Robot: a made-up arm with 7 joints.
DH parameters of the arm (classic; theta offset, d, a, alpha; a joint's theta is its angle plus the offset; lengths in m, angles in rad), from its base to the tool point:
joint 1: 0 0.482 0 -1.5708
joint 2: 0 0 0 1.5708
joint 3: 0 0.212 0.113 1.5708
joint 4: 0 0 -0.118 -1.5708
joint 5: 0 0.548 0 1.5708
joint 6: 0 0 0.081 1.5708
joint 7: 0 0 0 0
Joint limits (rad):
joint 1: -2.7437..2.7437
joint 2: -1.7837..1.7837
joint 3: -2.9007..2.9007
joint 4: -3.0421..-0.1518
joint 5: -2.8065..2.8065
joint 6: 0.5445..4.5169
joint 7: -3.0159..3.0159
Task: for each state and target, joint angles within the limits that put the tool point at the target. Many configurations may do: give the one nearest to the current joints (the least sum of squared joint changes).
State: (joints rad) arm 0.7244 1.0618 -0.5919 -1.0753 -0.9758 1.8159 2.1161
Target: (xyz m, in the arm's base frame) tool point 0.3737 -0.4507 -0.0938
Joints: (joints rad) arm 0.1086 1.6523 -0.7458 -1.5229 -0.9787 1.7610 2.1161
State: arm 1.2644 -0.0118 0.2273 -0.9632 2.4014 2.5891 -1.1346
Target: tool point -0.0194 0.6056 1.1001
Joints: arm 1.3882 0.1764 0.3193 -0.7948 2.3405 2.0412 -1.1346
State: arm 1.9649 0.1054 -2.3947 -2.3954 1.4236 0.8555 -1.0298
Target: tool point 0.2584 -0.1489 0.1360
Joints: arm 1.8372 0.1067 -2.4996 -3.0421 1.2084 0.5568 -1.0298
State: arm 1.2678 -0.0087 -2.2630 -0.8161 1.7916 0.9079 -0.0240
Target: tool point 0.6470 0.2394 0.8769
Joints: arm 1.8442 0.3079 -1.7676 -1.4676 1.6158 0.5445 -0.0240
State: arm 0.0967 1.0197 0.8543 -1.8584 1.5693 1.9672 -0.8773
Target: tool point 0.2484 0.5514 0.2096
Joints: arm -0.1441 0.6839 1.1591 -2.2869 1.6424 2.1387 -0.8773
